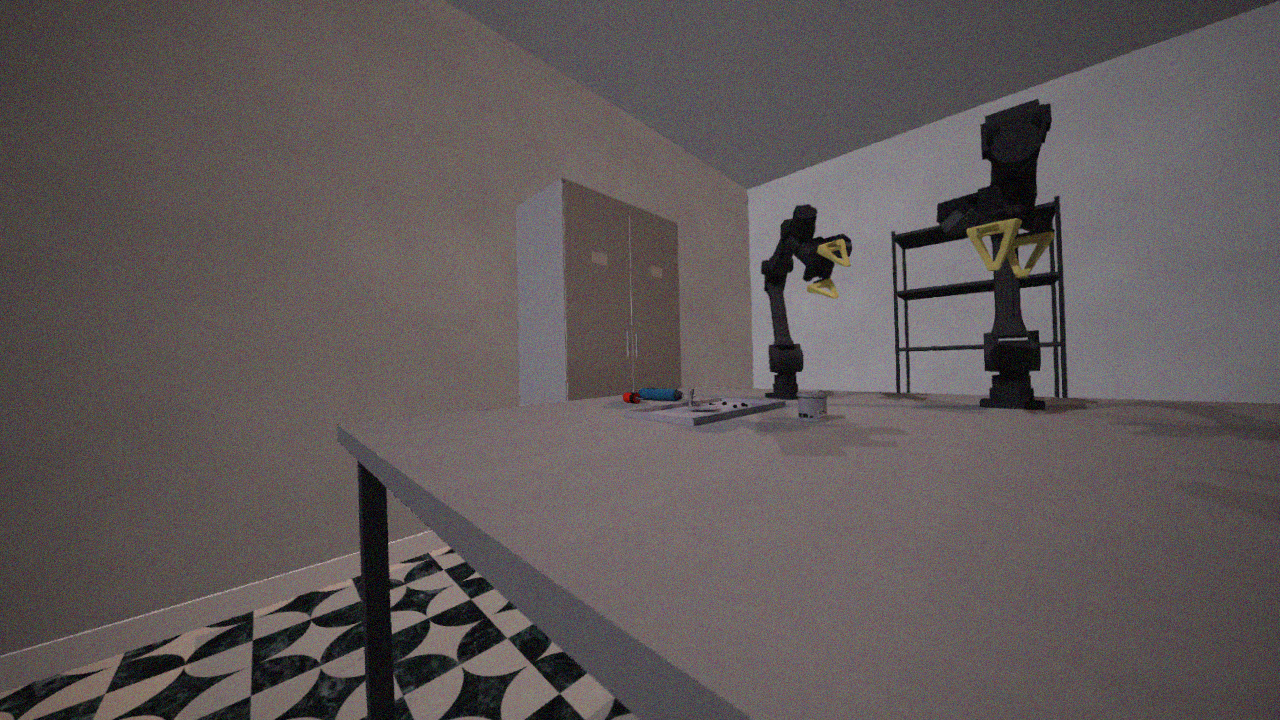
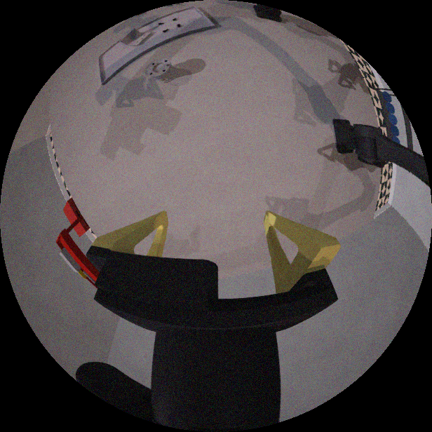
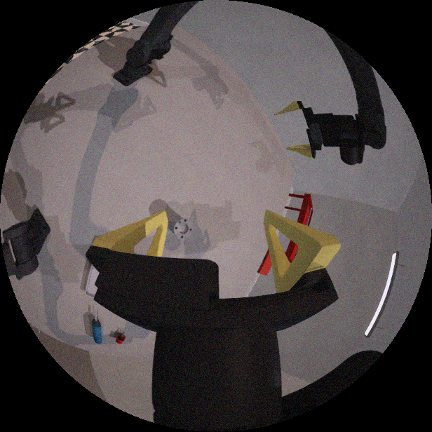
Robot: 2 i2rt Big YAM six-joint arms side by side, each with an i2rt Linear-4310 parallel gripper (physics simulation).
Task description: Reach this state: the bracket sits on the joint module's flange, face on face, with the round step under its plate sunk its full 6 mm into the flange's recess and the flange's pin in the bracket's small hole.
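Note:
The joint module is a short, pale round body standing on the table, its flange with a ring of dark holes facing up. The bracket appears as a small grey part with an upright piece, lying on the pale tray, apart from the module. The flange's pin and the bracket's small hole are too small to tell. My left gripper is open and empty, high above the table. My right gripper is open and empty, also high above the table.
A blue-handled tool and a small red object lie beyond the tray. Dark spots mark the tray beside the bracket. A cabinet and a shelf rack stand behind the table.

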